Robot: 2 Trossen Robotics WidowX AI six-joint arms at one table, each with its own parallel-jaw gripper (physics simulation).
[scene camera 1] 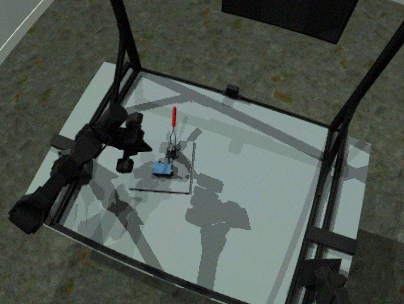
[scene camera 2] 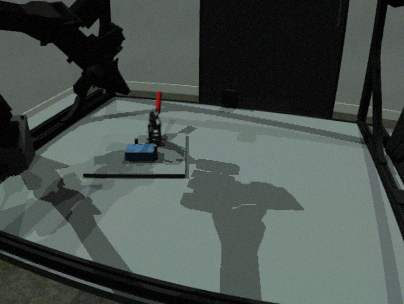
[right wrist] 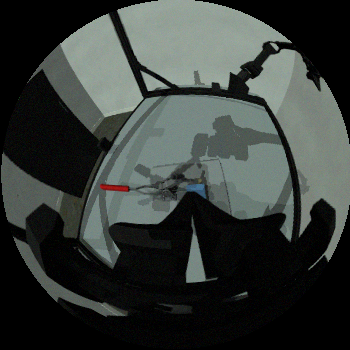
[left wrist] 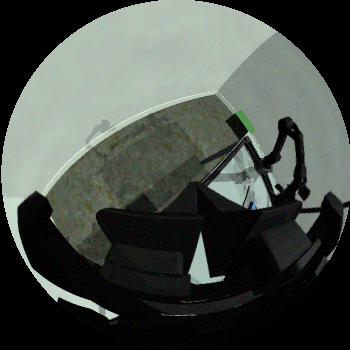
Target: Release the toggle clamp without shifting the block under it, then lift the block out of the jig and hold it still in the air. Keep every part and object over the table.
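Pixels of known places: left gripper, fingertip midpoint: (scene camera 2: 390, 157) (left wrist: 193, 185); right gripper, fingertip midpoint: (scene camera 1: 151, 150) (scene camera 2: 128, 93) (right wrist: 189, 194); left arm's base, link origin: (scene camera 1: 323, 272) (right wrist: 239, 79); right arm's base, link origin: (scene camera 2: 5, 135) (left wrist: 266, 164).
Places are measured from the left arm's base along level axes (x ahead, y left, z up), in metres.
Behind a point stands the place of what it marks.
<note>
The blue block (scene camera 1: 162, 169) @(x 0.532, y -0.342, z -0.077 m) (scene camera 2: 140, 152) @(x 0.531, y -0.327, z -0.078 m) (left wrist: 253, 205) @(x 0.548, y -0.346, z -0.078 m) (right wrist: 196, 190) @(x 0.518, y -0.344, z -0.078 m) sits flat in the jig, beside small pins. The jig's dark front strip (scene camera 1: 160, 190) @(x 0.535, y -0.269, z -0.098 m) (scene camera 2: 135, 176) @(x 0.537, y -0.268, z -0.103 m) shows. The toggle clamp (scene camera 1: 172, 151) (scene camera 2: 155, 130) @(x 0.503, y -0.409, z -0.060 m) (right wrist: 169, 190) @(x 0.519, y -0.400, z -0.046 m) stands just behind the block; its red handle (scene camera 1: 174, 116) @(x 0.501, y -0.531, z -0.027 m) (scene camera 2: 159, 101) @(x 0.501, y -0.527, z -0.030 m) (right wrist: 114, 188) @(x 0.508, y -0.528, z -0.030 m) points up and back. Whether the clamp's arm touches the block is too small to tell. My right gripper (scene camera 1: 150, 148) @(x 0.552, y -0.360, z 0.049 m) (scene camera 2: 128, 92) @(x 0.552, y -0.360, z 0.049 m) (right wrist: 189, 194) @(x 0.552, y -0.360, z 0.049 m) is shut and empty, in the air above and left of the clamp in the scene views. My left gripper (left wrist: 193, 185) @(x 0.337, y 0.191, z 0.197 m) is shut and empty, far from the jig.
The dark frame rail (scene camera 1: 150, 270) @(x 0.542, y 0.010, z -0.091 m) (scene camera 2: 150, 281) @(x 0.481, y 0.022, z -0.087 m) runs along the table's near edge, with posts rising at the corners. A small black box (scene camera 1: 232, 91) @(x 0.287, y -0.676, z -0.061 m) (scene camera 2: 229, 98) @(x 0.290, y -0.675, z -0.074 m) sits at the far rail. Arm shadows fall across the table around the jig.
</note>
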